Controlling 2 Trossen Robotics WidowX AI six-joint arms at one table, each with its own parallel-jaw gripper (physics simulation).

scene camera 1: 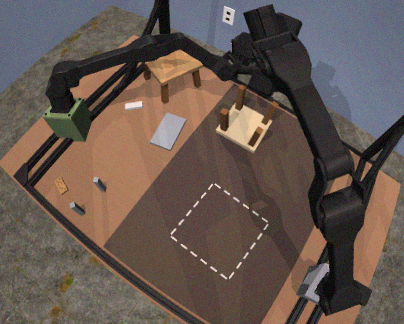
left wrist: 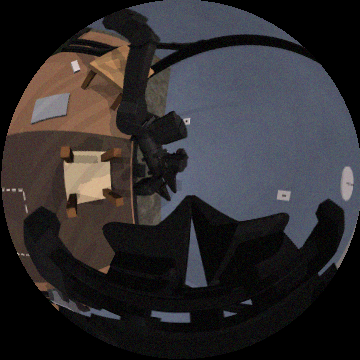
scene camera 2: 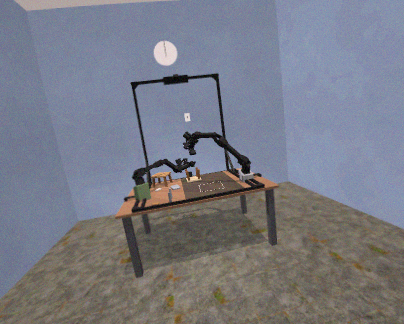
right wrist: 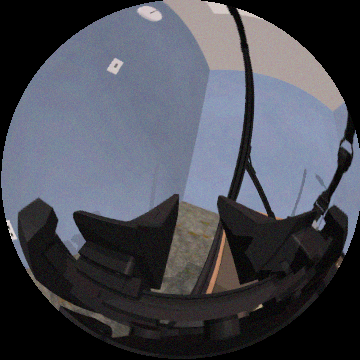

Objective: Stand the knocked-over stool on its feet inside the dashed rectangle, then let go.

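Where they show: left gripper, fingertip midpoint: [left wrist: 190, 199] [scene camera 2: 189, 150]; right gripper, fingertip midpoint: [left wrist: 171, 196] [scene camera 2: 195, 161] [right wrist: 198, 198]; left arm's base at its link origin: [scene camera 1: 330, 287] [scene camera 2: 245, 171]; right arm's base at its link origin: [scene camera 1: 63, 106] [scene camera 2: 140, 184].
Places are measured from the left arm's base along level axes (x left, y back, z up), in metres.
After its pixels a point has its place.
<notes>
The knocked-over stool [scene camera 1: 242, 122] @(x -0.346, y -0.435, z -0.060 m) [scene camera 2: 194, 179] @(x -0.290, y -0.422, z -0.060 m) [left wrist: 87, 180] @(x -0.341, y -0.413, z -0.060 m) has a pale seat and several brown legs. It lies upside down near the back of the dark mat, seat on the mat and legs up. The dashed rectangle [scene camera 1: 268, 223] [scene camera 2: 224, 188] is nearer the front, apart from the stool. My right gripper [scene camera 2: 193, 164] @(x -0.555, y -0.350, z 0.067 m) [left wrist: 171, 196] @(x -0.555, y -0.350, z 0.067 m) [right wrist: 198, 198] @(x -0.555, y -0.350, z 0.067 m) is partly open and empty, raised behind the stool; in scene camera 1 the left arm partly hides it. My left gripper [scene camera 2: 192, 151] @(x -0.393, y -0.419, z 0.222 m) [left wrist: 190, 199] @(x -0.393, y -0.419, z 0.222 m) is shut and empty, higher above.
A wooden stool [scene camera 1: 174, 66] @(x -0.360, y -0.705, z 0.033 m) [left wrist: 107, 65] @(x -0.330, y -0.705, z 0.033 m) stands upright at the back left. A grey slab [scene camera 1: 168, 131] @(x -0.194, y -0.619, z -0.069 m) [left wrist: 50, 107] @(x -0.205, y -0.616, z -0.069 m) and a white block [scene camera 1: 133, 105] @(x -0.216, y -0.780, z -0.067 m) lie near it. Two grey pegs [scene camera 1: 99, 184] @(x 0.072, y -0.670, z -0.023 m) [scene camera 1: 77, 208] @(x 0.163, y -0.680, z -0.023 m) and an orange piece [scene camera 1: 61, 185] @(x 0.138, y -0.798, z -0.070 m) lie at the front left.
</notes>
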